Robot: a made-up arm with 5 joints.
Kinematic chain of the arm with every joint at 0, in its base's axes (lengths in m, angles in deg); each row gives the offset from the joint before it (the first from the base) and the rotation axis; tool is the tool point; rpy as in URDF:
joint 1: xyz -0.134 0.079 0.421 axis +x
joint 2: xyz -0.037 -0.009 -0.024 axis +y
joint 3: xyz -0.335 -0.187 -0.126 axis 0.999 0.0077 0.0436
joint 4: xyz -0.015 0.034 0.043 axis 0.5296 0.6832 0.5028
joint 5: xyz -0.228 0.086 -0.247 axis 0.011 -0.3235 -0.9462
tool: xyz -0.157 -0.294 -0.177 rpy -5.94 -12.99 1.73
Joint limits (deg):
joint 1: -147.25..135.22
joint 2: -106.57..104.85
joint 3: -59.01..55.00
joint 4: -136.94..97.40
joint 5: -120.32..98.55
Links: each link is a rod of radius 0.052 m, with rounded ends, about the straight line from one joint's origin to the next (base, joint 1, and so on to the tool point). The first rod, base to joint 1, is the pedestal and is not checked.
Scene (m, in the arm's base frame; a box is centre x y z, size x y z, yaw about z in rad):
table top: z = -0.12
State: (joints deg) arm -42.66 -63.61 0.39 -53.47 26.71
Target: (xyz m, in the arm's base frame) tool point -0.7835 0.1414 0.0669
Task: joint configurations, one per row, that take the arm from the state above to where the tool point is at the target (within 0.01 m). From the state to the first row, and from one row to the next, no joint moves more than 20 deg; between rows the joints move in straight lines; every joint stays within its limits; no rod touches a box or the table.
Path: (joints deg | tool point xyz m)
1: -45.36 -47.30 8.14 -47.41 21.98 | -0.0670 -0.7841 0.0035
2: -48.06 -30.99 15.89 -41.34 17.25 | -0.3505 -0.7546 -0.0068
3: -50.77 -14.69 23.64 -35.28 12.52 | -0.6194 -0.6577 0.0483
4: -53.47 1.62 31.39 -29.21 7.79 | -0.8392 -0.4948 0.1503
5: -56.17 17.93 39.14 -23.15 3.06 | -0.9842 -0.2786 0.2752
6: -52.29 33.26 41.13 -10.02 3.93 | -1.0721 -0.0334 0.4166
7: -48.40 48.59 43.13 3.10 4.80 | -1.0615 0.1906 0.6127
8: -44.52 63.92 45.12 16.23 5.67 | -0.9542 0.3606 0.8345
9: -40.63 79.26 47.12 29.36 6.55 | -0.7658 0.4548 1.0483
10: -25.92 64.71 49.09 18.67 -8.87 | -0.9324 0.1972 0.8606
11: -11.22 50.16 51.06 7.99 -24.28 | -0.9840 0.0467 0.5776
12: 3.49 35.62 53.03 -2.69 -39.70 | -0.9267 0.0359 0.2859
13: 18.20 21.07 55.00 -13.37 -55.11 | -0.7835 0.1414 0.0669

